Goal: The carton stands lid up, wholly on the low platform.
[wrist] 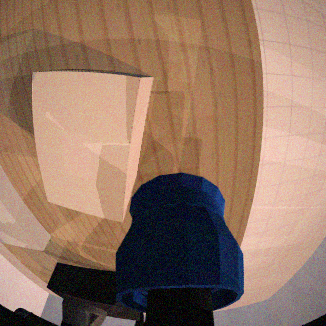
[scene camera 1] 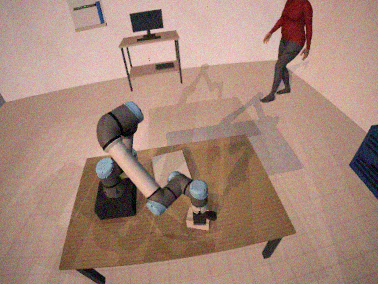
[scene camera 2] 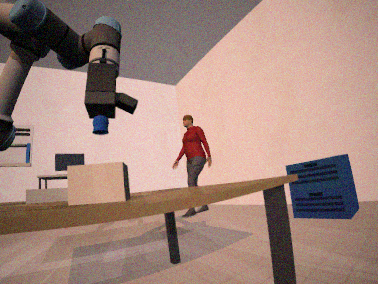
Observation:
The suction cup [wrist: 178,237] holds nothing. The cup hangs 14 cm from the middle of a carton [scene camera 2: 106,182], above it. The table carries a low platform [scene camera 1: 163,165].
The carton shows as well in the wrist view [wrist: 88,124]. The low platform also shows in the wrist view [wrist: 29,233].

